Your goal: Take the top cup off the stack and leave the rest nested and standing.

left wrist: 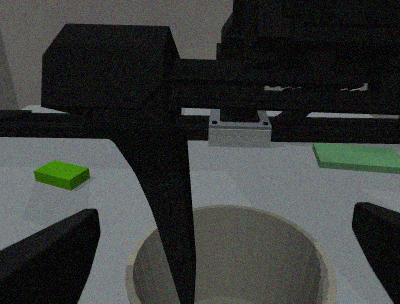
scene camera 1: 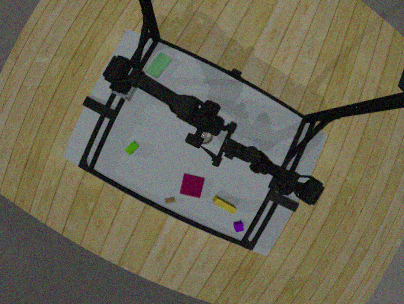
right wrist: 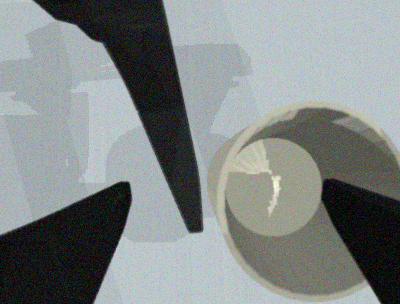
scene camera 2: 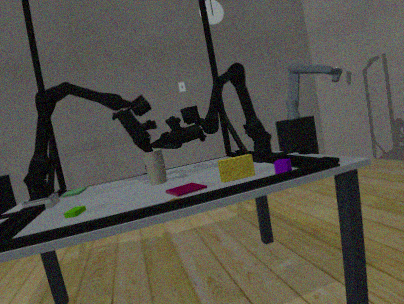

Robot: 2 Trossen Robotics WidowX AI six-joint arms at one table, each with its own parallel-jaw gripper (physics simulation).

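Places are measured from the left arm's base along level axes (x ahead, y left, z up), in metres.
Where they show: left gripper, fingertip midpoint: (left wrist: 226, 217) (scene camera 1: 204, 135) (right wrist: 352, 214) (scene camera 2: 150, 146); right gripper, fingertip midpoint: (right wrist: 226, 189); left arm's base, link origin: (scene camera 1: 281, 182) (scene camera 2: 263, 154); right arm's base, link origin: (left wrist: 238, 115) (scene camera 2: 40, 197).
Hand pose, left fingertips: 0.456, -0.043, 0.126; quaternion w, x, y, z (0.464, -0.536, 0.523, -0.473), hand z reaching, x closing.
Observation:
Things, the pixels of their top centre, and the offset from my left fingertips, as dx, dy, dz. "pt": a spot on its surface instead.
- beige cup stack, top centre: (left wrist: 230, 258) (right wrist: 317, 200) (scene camera 2: 152, 150) (scene camera 1: 205, 135) -0.002, -0.002, -0.017
- magenta square, surface spot: (scene camera 2: 186, 189) (scene camera 1: 189, 189) pt -0.048, +0.255, -0.139
- yellow block, top centre: (scene camera 2: 234, 157) (scene camera 1: 225, 206) -0.225, +0.249, -0.077
- purple cube, top centre: (scene camera 2: 282, 160) (scene camera 1: 239, 227) -0.347, +0.330, -0.107
- small brown block, top centre: (scene camera 1: 169, 200) +0.018, +0.342, -0.139
- bright green block, top centre: (left wrist: 61, 169) (scene camera 2: 74, 209) (scene camera 1: 131, 148) +0.284, +0.186, -0.132
- pale green slab, top centre: (left wrist: 358, 154) (scene camera 2: 75, 190) (scene camera 1: 158, 64) +0.340, -0.232, -0.137
A beige cup stack (scene camera 1: 206, 136) (scene camera 2: 157, 169) (right wrist: 305, 267) stands upright near the table's middle; the number of cups is unclear. Its open top rim also shows in the left wrist view (left wrist: 329, 280). My left gripper (scene camera 2: 155, 145) (left wrist: 226, 217) is open and empty, close to the stack's top; its fingers lie to either side of the rim in the left wrist view. My right gripper (scene camera 2: 149, 149) (right wrist: 226, 189) is open and empty above the stack. One of its fingers overlaps the cup mouth in the right wrist view; contact is unclear. The two grippers are very close together.
A magenta square (scene camera 1: 192, 185) (scene camera 2: 186, 189), yellow block (scene camera 1: 224, 204) (scene camera 2: 236, 168), purple cube (scene camera 1: 238, 226) (scene camera 2: 283, 166) and small brown block (scene camera 1: 170, 200) lie toward the front. A bright green block (scene camera 1: 132, 147) (left wrist: 62, 175) and pale green slab (scene camera 1: 159, 65) (left wrist: 357, 156) lie left.

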